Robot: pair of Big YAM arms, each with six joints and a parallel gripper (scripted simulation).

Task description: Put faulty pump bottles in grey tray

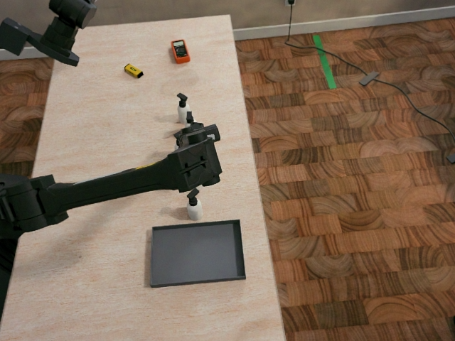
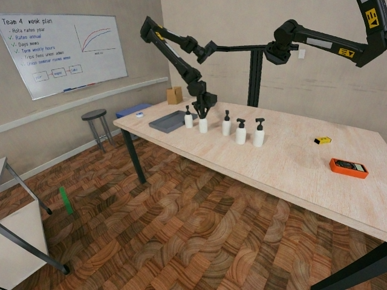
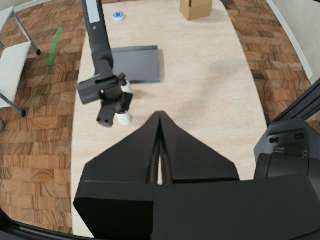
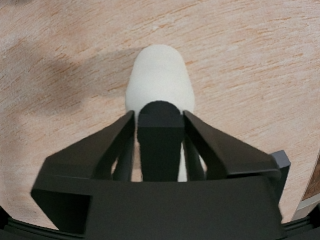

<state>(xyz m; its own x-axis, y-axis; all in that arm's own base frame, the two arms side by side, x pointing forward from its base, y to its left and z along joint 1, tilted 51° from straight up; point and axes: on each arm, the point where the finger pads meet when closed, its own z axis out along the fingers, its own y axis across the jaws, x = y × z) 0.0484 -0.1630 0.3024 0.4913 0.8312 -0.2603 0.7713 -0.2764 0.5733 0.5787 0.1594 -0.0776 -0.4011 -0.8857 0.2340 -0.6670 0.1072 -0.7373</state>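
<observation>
My right hand is 10 mm short of the grey tray, 270 mm to the left of it and 80 mm above it. The rest, counted from my right hand: orange multimeter (80 mm behind, 720 mm to the left, 80 mm below).
</observation>
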